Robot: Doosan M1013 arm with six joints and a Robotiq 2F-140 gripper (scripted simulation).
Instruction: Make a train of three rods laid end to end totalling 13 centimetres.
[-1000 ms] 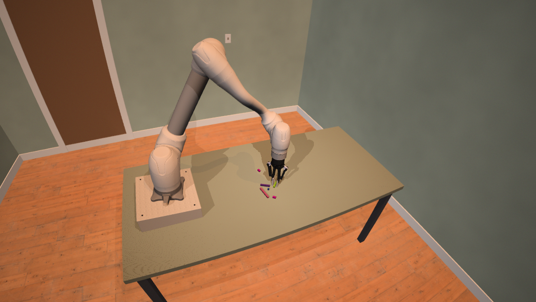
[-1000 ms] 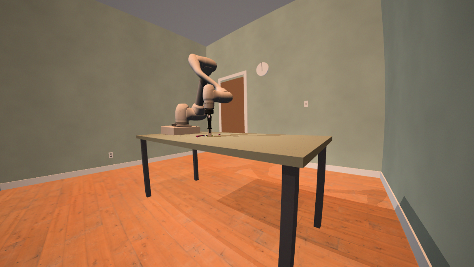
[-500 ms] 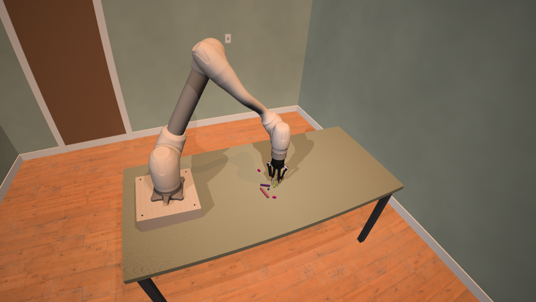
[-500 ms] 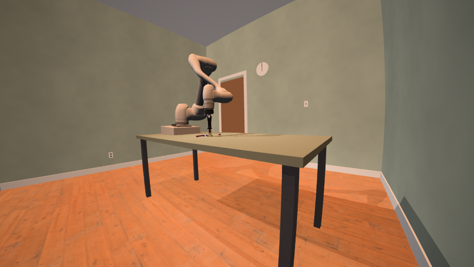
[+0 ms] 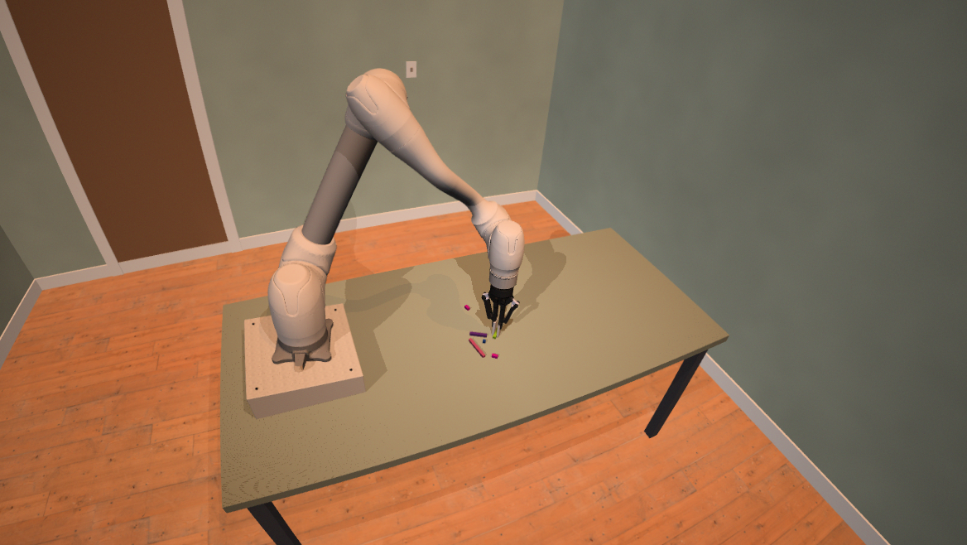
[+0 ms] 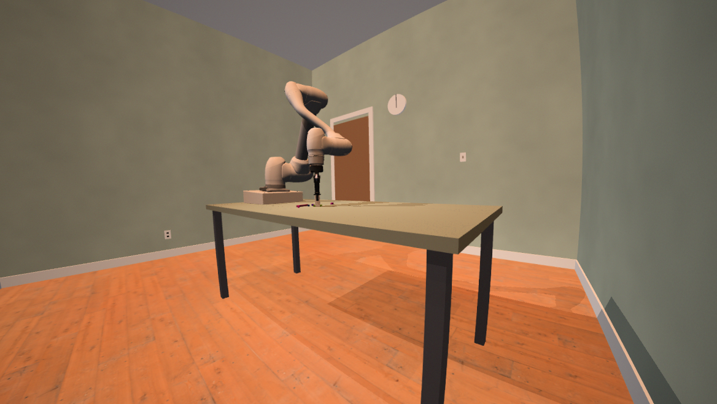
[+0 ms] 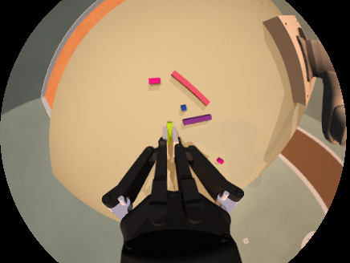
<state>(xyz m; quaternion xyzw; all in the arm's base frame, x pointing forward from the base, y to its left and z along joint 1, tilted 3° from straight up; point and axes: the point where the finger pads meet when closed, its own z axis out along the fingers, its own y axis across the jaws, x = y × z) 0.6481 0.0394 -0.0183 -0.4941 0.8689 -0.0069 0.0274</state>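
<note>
Now: hand 3 cm above the lime rod. Also, from my hand: blue rod (5 cm behind, 3 cm to the right, 3 cm below); then pink rod (8 cm behind, 6 cm to the right, 3 cm below); then purple rod (6 cm behind, 3 cm below).
</note>
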